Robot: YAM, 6 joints.
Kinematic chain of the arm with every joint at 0, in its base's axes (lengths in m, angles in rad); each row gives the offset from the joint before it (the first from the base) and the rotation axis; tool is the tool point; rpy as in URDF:
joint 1: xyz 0 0 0.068 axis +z
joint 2: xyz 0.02 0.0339 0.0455 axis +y
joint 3: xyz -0.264 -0.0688 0 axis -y
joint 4: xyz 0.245 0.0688 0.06 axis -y
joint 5: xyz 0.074 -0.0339 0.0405 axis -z
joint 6: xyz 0.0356 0 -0.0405 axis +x
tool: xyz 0 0 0 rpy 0 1.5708 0
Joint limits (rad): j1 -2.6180..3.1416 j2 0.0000..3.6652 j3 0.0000..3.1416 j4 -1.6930..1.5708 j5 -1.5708..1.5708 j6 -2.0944..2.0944
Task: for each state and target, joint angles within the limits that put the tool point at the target. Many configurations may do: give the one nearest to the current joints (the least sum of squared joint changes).
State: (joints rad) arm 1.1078 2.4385 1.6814 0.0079 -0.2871 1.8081
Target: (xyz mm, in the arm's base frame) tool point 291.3 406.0 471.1
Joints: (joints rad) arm 0.9318 2.1573 2.3177 0.2107 -0.2357 1.8081
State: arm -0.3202 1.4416 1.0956 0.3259 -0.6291 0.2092
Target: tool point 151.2 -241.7 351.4
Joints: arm -1.0796 1.2169 0.9366 0.2840 -0.5735 0.2092
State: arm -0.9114 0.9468 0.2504 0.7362 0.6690 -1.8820
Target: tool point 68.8 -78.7 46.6
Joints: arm -0.6542 1.3412 0.0000 0.0495 0.6166 -1.8820
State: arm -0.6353 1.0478 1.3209 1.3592 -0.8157 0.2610
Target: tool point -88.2 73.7 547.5
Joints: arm -0.4699 0.6005 1.3175 1.5014 -0.8098 0.2610
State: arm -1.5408 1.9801 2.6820 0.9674 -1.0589 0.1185
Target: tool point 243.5 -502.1 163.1
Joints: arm -1.1786 2.5881 1.9018 0.9140 -1.1920 0.1185
